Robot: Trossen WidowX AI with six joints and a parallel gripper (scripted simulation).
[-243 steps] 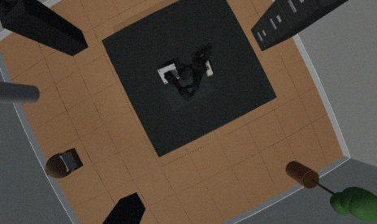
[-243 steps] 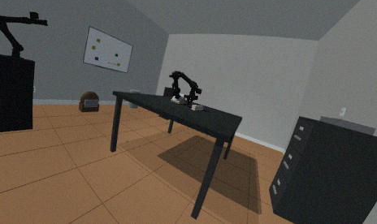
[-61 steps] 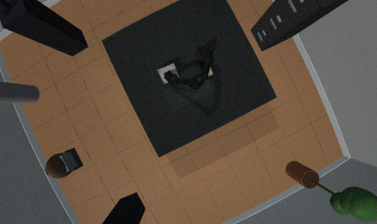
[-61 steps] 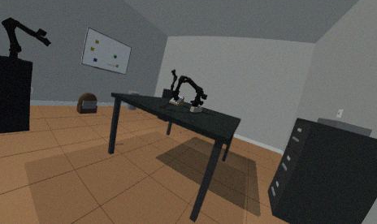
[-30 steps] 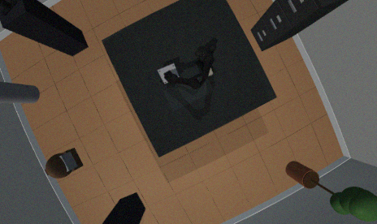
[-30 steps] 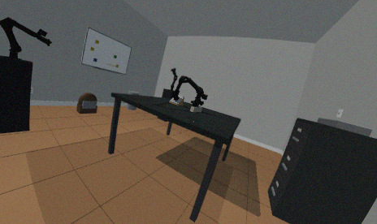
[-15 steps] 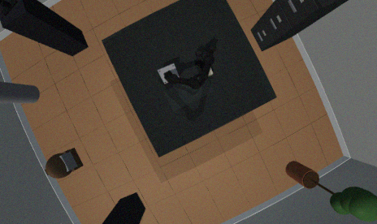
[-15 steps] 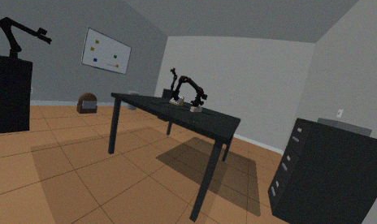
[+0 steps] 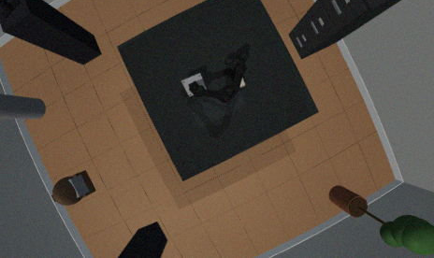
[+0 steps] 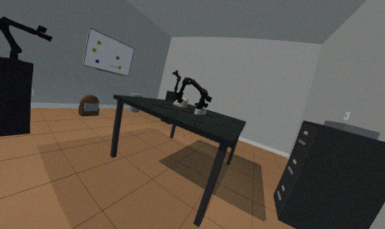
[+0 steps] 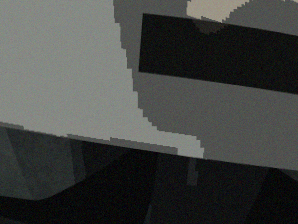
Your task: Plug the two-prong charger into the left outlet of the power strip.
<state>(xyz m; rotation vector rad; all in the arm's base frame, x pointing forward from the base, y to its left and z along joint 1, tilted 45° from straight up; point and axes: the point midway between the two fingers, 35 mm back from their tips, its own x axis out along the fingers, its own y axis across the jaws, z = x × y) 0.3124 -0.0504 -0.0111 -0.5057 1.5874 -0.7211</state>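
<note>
The black two-prong charger lies 2 cm ahead of my gripper tip and 1 cm above it.
</note>
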